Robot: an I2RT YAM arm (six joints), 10 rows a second.
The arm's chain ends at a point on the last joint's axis. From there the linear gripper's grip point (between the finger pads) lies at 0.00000 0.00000 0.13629 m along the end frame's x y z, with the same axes.
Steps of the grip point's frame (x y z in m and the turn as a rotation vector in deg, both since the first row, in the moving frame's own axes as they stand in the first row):
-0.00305, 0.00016, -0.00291, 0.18, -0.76, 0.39
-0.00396, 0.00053, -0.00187, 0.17, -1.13, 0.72
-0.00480, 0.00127, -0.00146, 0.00, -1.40, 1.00
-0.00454, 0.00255, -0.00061, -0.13, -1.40, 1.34
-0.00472, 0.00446, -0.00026, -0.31, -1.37, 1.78
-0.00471, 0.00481, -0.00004, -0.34, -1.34, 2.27
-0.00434, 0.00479, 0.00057, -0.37, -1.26, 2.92
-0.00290, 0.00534, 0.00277, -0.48, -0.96, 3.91
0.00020, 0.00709, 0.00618, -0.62, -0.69, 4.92
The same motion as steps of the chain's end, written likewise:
-0.00124, 0.00059, -0.00290, 0.18, -0.76, 0.39
-0.00127, 0.00095, -0.00184, 0.17, -1.13, 0.72
-0.00147, 0.00130, -0.00142, 0.00, -1.40, 1.00
-0.00121, 0.00228, -0.00057, -0.13, -1.40, 1.34
-0.00145, 0.00377, -0.00022, -0.31, -1.37, 1.78
-0.00151, 0.00406, 0.00000, -0.34, -1.34, 2.27
-0.00132, 0.00399, 0.00061, -0.37, -1.26, 2.92
-0.00058, 0.00428, 0.00279, -0.48, -0.96, 3.91
0.00190, 0.00569, 0.00620, -0.62, -0.69, 4.92

